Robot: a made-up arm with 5 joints.
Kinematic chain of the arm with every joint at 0, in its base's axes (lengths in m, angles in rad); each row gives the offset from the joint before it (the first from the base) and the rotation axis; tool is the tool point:
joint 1: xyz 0 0 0.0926 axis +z
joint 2: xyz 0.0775 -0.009 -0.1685 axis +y
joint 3: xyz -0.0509 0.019 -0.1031 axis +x
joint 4: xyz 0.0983 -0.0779 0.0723 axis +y
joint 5: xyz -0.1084 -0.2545 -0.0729 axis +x
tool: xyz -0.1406 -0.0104 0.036
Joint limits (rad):
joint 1: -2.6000..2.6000
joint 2: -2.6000..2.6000
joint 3: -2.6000..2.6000
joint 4: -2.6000..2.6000
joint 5: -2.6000..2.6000
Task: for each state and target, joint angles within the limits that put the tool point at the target. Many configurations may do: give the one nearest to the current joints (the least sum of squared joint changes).
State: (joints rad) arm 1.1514 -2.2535 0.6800 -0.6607 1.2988
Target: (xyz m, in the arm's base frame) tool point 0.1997 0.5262 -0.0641
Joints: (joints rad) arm 1.5678 -1.9021 0.7082 -0.5084 1.2700
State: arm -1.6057 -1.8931 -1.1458 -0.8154 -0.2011
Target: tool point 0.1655 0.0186 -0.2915
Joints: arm -1.9842 -1.8175 -2.1384 -0.3873 -0.2097
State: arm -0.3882 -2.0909 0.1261 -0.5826 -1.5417
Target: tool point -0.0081 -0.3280 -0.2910
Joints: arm -0.5344 -1.3840 0.0329 -0.0788 -1.5326
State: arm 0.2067 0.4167 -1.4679 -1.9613 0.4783
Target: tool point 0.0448 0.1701 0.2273
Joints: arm 0.7216 -0.1974 -2.2328 -1.7026 0.5231
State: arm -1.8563 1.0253 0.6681 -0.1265 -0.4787
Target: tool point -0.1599 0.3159 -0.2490
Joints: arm -1.7231 0.6348 0.8463 -0.1750 -0.2756
